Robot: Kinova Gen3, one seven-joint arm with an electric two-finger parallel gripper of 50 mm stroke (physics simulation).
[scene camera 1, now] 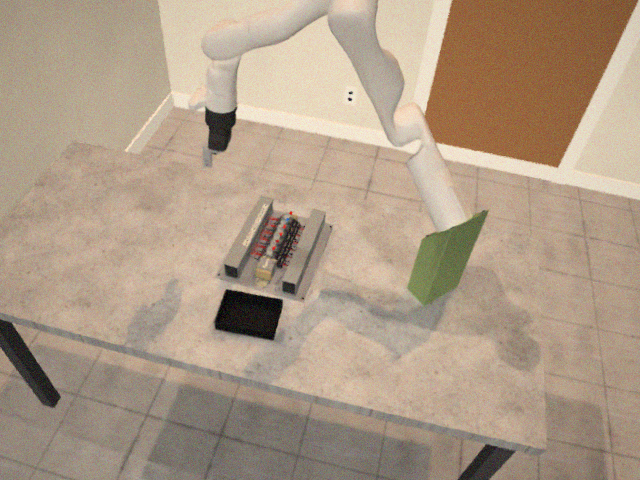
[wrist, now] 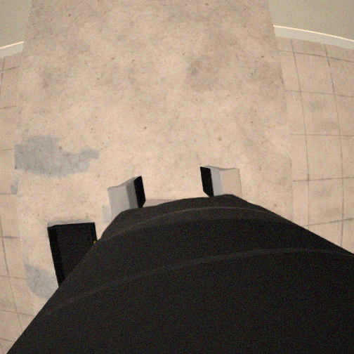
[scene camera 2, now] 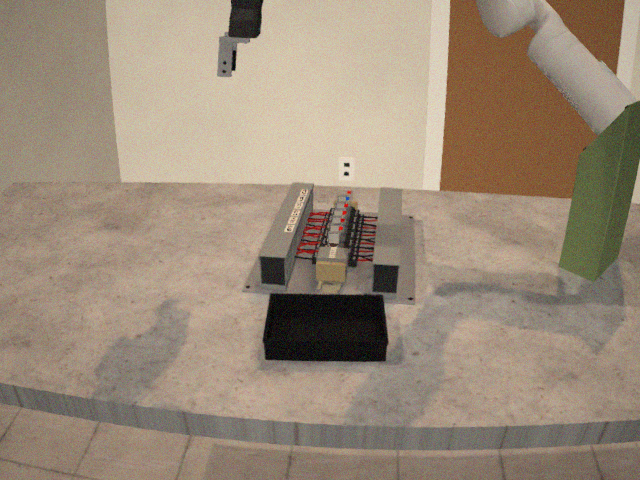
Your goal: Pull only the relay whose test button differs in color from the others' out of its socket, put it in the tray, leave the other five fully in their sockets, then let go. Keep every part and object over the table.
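Frame: origin at the arm's base, x right, y back, z down, level; metres.
Seen in the pictures: gripper, between the fingertips: (scene camera 1: 210, 159) (scene camera 2: 226, 73); arm's base, origin of its link: (scene camera 1: 454, 225) (scene camera 2: 617, 121).
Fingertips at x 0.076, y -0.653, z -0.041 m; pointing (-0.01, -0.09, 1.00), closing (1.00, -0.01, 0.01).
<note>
Offsets run from my fingertips to a thing's middle. "spot": to the spot under its first point.
The relays stand in one row in their sockets between two grey ducts. The relay with the blue test button {dx +0.063, dy +0.194, dz +0.271 m} (scene camera 1: 287, 220) (scene camera 2: 347, 198) is second from the far end of the row. The other relays, such as the nearest one {dx -0.059, dy +0.175, dz +0.271 m} (scene camera 1: 273, 249) (scene camera 2: 340, 228), have red buttons. The black tray {spot: dx -0.317, dy +0.155, dz +0.301 m} (scene camera 1: 245, 331) (scene camera 2: 324, 350) (wrist: 53, 255) stands in front of the panel and looks empty. My gripper (scene camera 1: 208, 159) (scene camera 2: 227, 62) (wrist: 172, 183) is open and empty, high above the table, to the left of and behind the relay row. The relays do not show in the wrist view.
The grey left duct {dx +0.007, dy +0.098, dz +0.286 m} (scene camera 1: 240, 251) (scene camera 2: 279, 232) with a label strip and the right duct {dx -0.020, dy +0.269, dz +0.286 m} (scene camera 1: 306, 255) (scene camera 2: 387, 237) flank the row on the base plate {spot: dx -0.038, dy +0.314, dz +0.316 m} (scene camera 1: 318, 263) (scene camera 2: 408, 258). A yellowish block {dx -0.101, dy +0.169, dz +0.290 m} (scene camera 1: 265, 270) (scene camera 2: 330, 271) stands at the row's near end. A green stand (scene camera 1: 439, 263) (scene camera 2: 594, 206) is at the right.
</note>
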